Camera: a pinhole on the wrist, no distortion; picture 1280 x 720 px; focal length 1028.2 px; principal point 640.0 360.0 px. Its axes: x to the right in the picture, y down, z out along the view. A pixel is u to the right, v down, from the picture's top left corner.
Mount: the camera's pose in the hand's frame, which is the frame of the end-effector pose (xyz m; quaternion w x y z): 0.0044 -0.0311 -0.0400 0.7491 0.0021 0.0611 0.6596
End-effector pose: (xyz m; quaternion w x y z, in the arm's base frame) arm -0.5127 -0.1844 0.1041 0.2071 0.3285 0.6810 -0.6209
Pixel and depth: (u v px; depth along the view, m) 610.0 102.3 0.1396
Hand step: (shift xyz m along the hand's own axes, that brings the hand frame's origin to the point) 0.0516 -0.0289 0.0960
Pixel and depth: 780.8 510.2 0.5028
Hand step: -0.0123 0.0854 0.4591
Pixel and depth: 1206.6 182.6 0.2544
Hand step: 0.0889 0.1215 0.1964
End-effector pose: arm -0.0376 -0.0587 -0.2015 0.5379 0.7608 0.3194 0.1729
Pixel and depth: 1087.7 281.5 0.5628
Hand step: 0.1299 0.2492 0.4932
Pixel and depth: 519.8 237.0 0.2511
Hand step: 0.0542 -0.0446 0.2093
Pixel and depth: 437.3 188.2 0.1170
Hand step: 0.0319 -0.0474 0.0765
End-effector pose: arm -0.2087 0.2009 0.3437 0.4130 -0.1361 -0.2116 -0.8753
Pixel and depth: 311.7 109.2 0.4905
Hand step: 0.1497 -0.1635 0.4507
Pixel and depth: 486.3 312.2 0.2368
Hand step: 0.0333 -0.0492 0.1973
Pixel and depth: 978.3 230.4 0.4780
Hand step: 0.1283 0.1536 0.4154
